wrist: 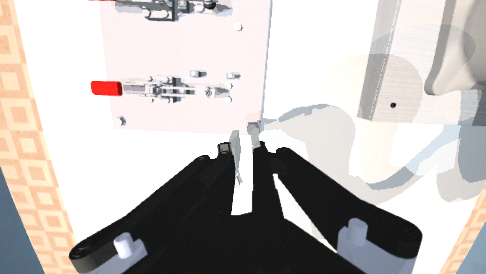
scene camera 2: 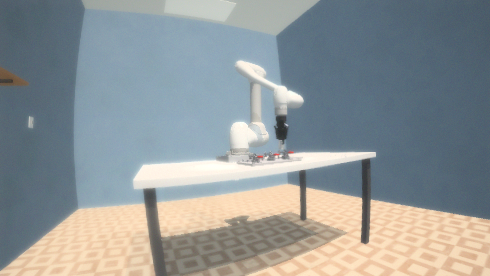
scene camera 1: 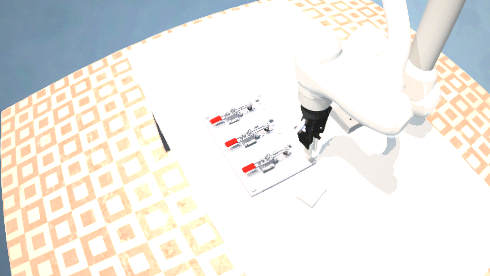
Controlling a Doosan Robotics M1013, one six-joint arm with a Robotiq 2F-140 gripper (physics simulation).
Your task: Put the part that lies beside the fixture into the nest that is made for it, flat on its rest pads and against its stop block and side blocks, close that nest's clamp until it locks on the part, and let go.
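Where they show: gripper, fingertip midpoint: (wrist: 245, 139) (scene camera 2: 281, 149) (scene camera 1: 310, 151); arm's base, link origin: (wrist: 484, 30) (scene camera 2: 239, 155).
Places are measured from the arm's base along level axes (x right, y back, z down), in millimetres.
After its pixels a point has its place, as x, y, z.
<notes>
The part, a flat white plate (scene camera 1: 312, 196) @[-224, -439, 24], lies on the table beside the fixture's near edge; in the wrist view it is mostly hidden behind the gripper. The fixture plate (scene camera 1: 290, 168) @[-107, -427, 24] (wrist: 150, 50) @[0, -493, 24] carries three clamps with red handles (scene camera 1: 215, 120) @[165, -514, -13] (scene camera 1: 231, 143) @[55, -528, -17] (scene camera 1: 248, 168) @[-51, -544, -23]. In the wrist view the nearest clamp (wrist: 175, 90) @[-56, -451, -24] lies along the plate, its red handle (wrist: 106, 88) @[-48, -537, -23] at the left, with small blocks (wrist: 196, 73) @[-39, -428, 1] (wrist: 232, 76) @[-47, -380, 2] beside its arm. My gripper (scene camera 1: 311, 154) @[-125, -370, -37] (scene camera 2: 282, 148) @[-125, -370, -37] (wrist: 245, 139) @[-125, -370, -37] is nearly closed with nothing between its fingers, at the fixture's near corner, apart from the part.
The robot's grey base plate (scene camera 1: 348, 121) @[-104, -155, 0] (wrist: 390, 85) @[-73, -151, -2] is to the right of the fixture. A bolt (wrist: 120, 121) @[-96, -557, 17] stands at the fixture's near left corner, and another bolt head (wrist: 238, 27) @[18, -367, 17] is farther along the plate. The arm's shadow falls across the table (scene camera 2: 175, 170) @[612, -338, 39].
</notes>
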